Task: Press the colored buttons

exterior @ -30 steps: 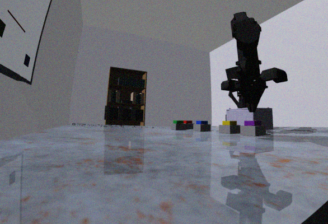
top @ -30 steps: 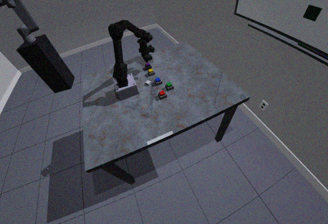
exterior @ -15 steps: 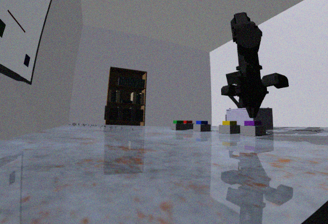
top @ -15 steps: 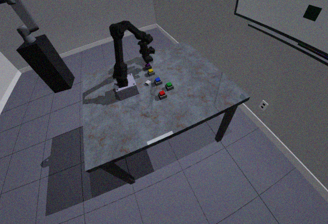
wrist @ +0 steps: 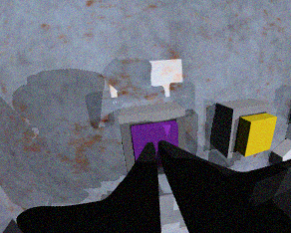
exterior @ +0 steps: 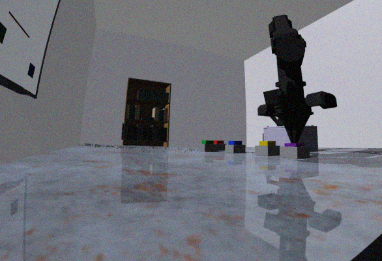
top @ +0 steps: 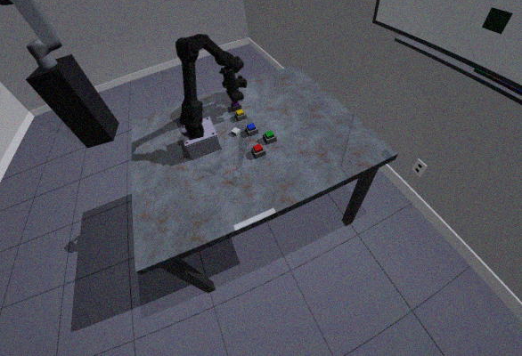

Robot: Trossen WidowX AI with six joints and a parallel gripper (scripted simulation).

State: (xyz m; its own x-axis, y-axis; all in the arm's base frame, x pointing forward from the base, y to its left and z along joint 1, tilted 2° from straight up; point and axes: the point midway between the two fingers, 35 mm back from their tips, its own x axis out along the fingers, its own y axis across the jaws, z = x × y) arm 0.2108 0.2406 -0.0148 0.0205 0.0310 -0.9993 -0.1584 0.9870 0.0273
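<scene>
The purple button is 10 mm below my gripper tip. The rest, counted from my gripper tip: small white block: 200 mm to the right, 40 mm behind, 20 mm below; then blue button: 220 mm to the right, 40 mm ahead; then yellow button: 90 mm to the right, 10 mm ahead.
</scene>
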